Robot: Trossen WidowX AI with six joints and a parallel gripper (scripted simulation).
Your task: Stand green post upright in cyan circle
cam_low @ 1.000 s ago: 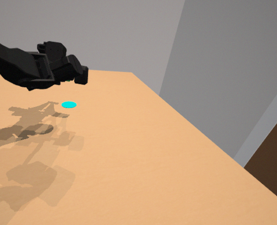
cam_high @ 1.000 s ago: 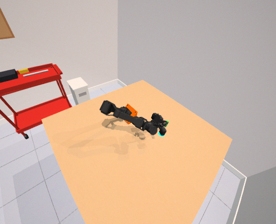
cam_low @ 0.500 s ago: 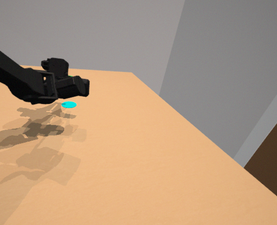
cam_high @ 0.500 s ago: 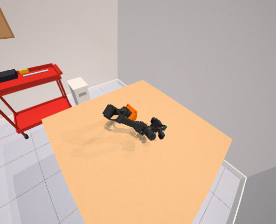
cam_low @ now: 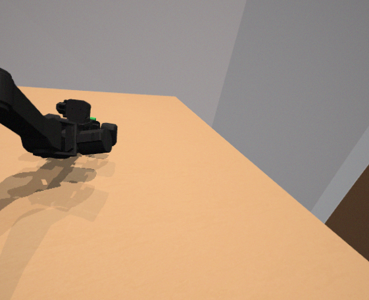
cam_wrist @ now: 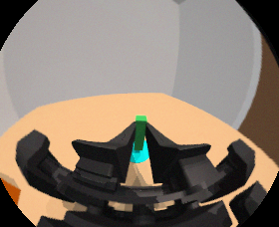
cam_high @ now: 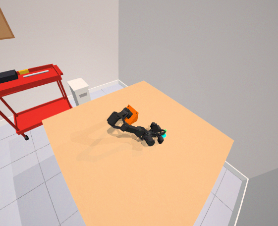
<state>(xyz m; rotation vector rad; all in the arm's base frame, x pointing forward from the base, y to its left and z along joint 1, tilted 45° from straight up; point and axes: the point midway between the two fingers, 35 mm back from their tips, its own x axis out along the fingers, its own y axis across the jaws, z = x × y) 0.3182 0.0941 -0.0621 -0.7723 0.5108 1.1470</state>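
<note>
My gripper tip is now 20 mm above the green post. Also, from my gripper tip: cyan circle (60 mm below).
</note>
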